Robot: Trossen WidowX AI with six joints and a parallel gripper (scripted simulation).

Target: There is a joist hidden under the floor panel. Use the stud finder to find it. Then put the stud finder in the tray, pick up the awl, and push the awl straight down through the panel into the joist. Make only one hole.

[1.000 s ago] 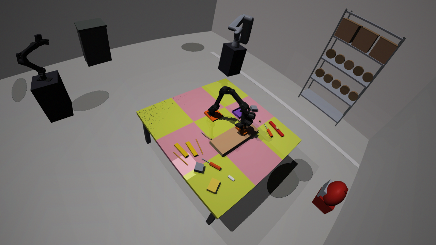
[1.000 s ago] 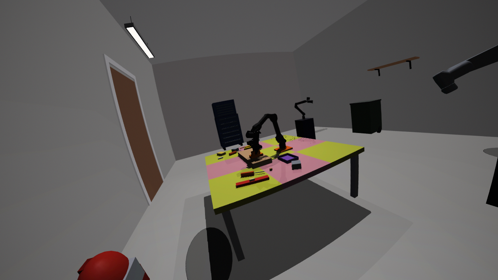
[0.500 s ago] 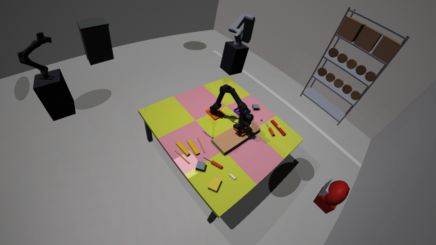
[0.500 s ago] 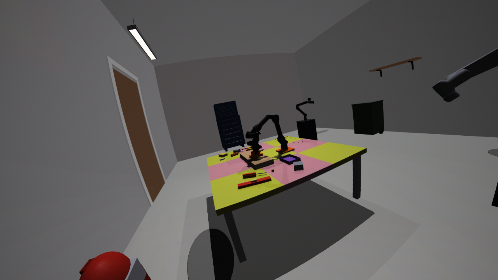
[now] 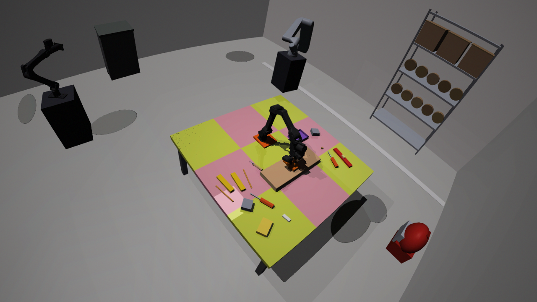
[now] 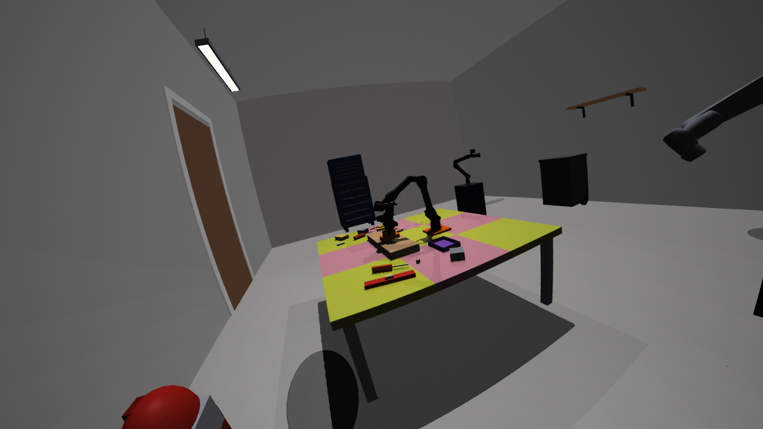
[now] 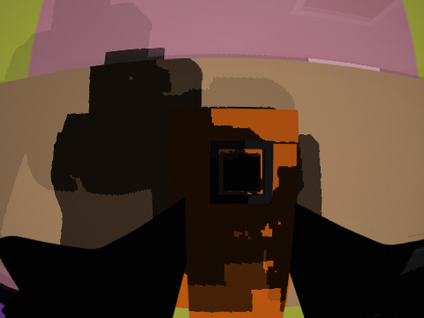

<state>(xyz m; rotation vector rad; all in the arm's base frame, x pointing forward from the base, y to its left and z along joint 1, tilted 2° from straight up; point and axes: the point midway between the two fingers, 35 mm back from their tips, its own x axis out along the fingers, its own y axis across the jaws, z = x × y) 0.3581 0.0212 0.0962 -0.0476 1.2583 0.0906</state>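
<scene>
Right now my gripper tip is 30 cm to the right of the purple tray, 25 cm past it and 5 cm above it. From my gripper tip the other things lie so: awl 24 cm to the right, 17 cm behind, 6 cm below; small brown cube 42 cm to the left, 6 cm below, 4 cm behind; orange stud finder 2 cm above.
</scene>
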